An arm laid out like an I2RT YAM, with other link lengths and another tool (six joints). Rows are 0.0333 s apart.
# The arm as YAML. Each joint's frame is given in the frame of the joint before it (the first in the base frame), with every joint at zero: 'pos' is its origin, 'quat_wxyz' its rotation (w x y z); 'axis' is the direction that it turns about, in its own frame. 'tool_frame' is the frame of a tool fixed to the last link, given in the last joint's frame.
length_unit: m
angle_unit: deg
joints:
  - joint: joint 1
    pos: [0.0, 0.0, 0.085]
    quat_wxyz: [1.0, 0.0, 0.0, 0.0]
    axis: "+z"
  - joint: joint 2
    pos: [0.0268, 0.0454, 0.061]
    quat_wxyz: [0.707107, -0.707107, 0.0, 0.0]
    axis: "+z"
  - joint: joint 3
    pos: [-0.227, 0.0, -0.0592]
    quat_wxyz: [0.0, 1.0, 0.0, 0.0]
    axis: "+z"
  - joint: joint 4
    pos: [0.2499, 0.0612, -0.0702]
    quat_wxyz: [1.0, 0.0, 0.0, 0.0]
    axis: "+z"
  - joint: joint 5
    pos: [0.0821, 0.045, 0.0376]
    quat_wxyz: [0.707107, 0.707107, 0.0, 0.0]
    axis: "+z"
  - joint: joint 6
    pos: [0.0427, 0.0, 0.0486]
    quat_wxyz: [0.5, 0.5, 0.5, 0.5]
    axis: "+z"
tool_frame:
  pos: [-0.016, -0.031, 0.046]
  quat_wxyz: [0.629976, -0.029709, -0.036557, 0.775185]
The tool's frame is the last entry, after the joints.
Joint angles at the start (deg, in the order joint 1, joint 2, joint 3, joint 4, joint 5, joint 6):
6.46 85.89 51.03 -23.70 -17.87 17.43
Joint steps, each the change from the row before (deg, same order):
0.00 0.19 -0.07 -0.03 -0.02 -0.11
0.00 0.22 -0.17 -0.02 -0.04 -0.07
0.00 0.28 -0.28 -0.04 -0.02 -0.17
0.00 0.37 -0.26 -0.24 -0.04 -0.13
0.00 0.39 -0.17 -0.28 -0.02 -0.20
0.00 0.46 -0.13 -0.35 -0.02 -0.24
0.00 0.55 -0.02 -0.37 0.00 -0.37
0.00 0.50 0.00 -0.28 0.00 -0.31
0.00 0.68 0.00 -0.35 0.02 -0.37
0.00 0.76 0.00 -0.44 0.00 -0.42
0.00 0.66 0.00 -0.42 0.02 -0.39
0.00 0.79 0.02 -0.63 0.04 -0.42
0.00 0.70 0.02 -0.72 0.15 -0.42
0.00 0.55 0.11 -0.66 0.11 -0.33
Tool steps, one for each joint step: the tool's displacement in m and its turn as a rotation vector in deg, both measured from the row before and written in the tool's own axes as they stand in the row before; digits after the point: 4 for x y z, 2 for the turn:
0.0008 -0.0009 0.0011 0.12 0.25 0.00
0.0014 -0.0014 0.0015 0.15 0.35 0.09
0.0021 -0.0021 0.0020 0.26 0.51 0.06
0.0027 -0.0026 0.0025 0.36 0.73 0.21
0.0024 -0.0023 0.0023 0.37 0.70 0.13
0.0025 -0.0024 0.0025 0.41 0.79 0.13
0.0021 -0.0022 0.0027 0.42 0.79 0.00
0.0017 -0.0018 0.0023 0.35 0.66 -0.01
0.0022 -0.0025 0.0032 0.47 0.86 0.03
0.0026 -0.0028 0.0036 0.52 1.02 0.05
0.0023 -0.0025 0.0031 0.48 0.91 0.03
0.0030 -0.0031 0.0037 0.62 1.17 0.12
0.0030 -0.0030 0.0033 0.72 1.13 0.12
0.0021 -0.0021 0.0024 0.55 0.89 0.09

